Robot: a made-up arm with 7 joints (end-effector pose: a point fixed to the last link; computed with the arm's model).
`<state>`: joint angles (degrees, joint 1 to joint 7).
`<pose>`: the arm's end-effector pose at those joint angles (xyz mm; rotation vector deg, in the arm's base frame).
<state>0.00 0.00 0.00 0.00 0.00 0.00 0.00</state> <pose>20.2 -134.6 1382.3 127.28 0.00 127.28</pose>
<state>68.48 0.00 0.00 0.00 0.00 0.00 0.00</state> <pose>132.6 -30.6 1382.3 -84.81 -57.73 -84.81</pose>
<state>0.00 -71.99 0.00 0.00 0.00 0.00 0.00</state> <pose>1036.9 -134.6 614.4 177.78 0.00 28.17</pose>
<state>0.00 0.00 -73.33 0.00 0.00 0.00 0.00</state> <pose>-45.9 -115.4 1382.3 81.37 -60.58 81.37</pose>
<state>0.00 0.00 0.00 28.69 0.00 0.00 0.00</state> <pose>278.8 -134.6 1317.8 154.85 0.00 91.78</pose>
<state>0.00 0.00 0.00 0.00 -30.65 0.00 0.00</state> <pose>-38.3 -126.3 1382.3 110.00 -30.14 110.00</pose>
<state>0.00 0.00 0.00 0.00 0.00 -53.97 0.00</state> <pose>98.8 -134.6 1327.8 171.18 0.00 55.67</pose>
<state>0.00 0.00 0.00 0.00 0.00 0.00 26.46</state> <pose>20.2 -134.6 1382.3 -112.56 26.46 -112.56</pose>
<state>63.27 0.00 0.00 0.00 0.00 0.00 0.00</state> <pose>129.3 -42.5 1382.3 -88.46 -54.50 -88.46</pose>
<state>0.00 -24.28 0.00 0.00 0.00 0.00 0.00</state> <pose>464.1 -134.6 1278.1 151.20 0.00 97.67</pose>
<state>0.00 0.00 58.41 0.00 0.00 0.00 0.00</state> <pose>56.6 -91.7 1382.3 -91.82 -51.33 -91.82</pose>
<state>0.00 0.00 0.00 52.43 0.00 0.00 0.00</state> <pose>447.8 -134.6 1174.9 170.41 0.00 57.96</pose>
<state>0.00 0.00 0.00 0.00 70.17 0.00 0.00</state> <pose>115.1 -48.0 1382.3 -83.62 -58.74 -83.62</pose>
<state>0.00 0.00 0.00 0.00 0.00 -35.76 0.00</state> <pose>78.5 -134.6 1354.3 160.21 0.00 82.05</pose>
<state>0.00 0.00 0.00 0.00 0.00 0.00 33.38</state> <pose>20.2 -134.6 1382.3 -108.30 32.47 -108.30</pose>
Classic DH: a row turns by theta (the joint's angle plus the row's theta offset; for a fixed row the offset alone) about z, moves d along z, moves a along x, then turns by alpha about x. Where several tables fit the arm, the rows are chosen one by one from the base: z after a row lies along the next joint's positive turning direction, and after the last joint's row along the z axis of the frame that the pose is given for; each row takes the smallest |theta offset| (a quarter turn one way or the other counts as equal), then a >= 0, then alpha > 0; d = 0 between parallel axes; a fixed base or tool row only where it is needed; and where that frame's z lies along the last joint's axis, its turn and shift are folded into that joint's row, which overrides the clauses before.
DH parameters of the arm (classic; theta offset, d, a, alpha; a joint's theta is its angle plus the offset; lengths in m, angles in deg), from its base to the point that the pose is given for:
joint 1: 0 0.2985 0 90
joint 2: 0 0.0806 0 -90
joint 3: 0 0.5459 0.0234 -90
joint 4: 0 0.0569 -0.0174 90
joint 5: 0 0.4335 0 90
joint 6: 90 0.1109 0.1044 90
joint 7: 0 0.0142 0 0

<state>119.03 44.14 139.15 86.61 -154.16 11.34 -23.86</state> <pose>255.8 -797.6 389.5 28.96 41.68 -125.43</pose>
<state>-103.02 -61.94 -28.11 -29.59 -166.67 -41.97 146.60</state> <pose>38.7 -737.2 928.1 -73.93 69.88 45.57</pose>
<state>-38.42 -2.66 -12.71 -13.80 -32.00 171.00 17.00</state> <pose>-132.9 19.8 1149.4 -69.98 75.38 82.47</pose>
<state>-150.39 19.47 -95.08 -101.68 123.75 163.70 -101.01</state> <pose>192.5 -164.0 877.0 -0.09 79.35 3.61</pose>
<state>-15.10 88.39 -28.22 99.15 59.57 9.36 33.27</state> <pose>-446.4 -230.7 786.9 -66.87 12.27 -73.99</pose>
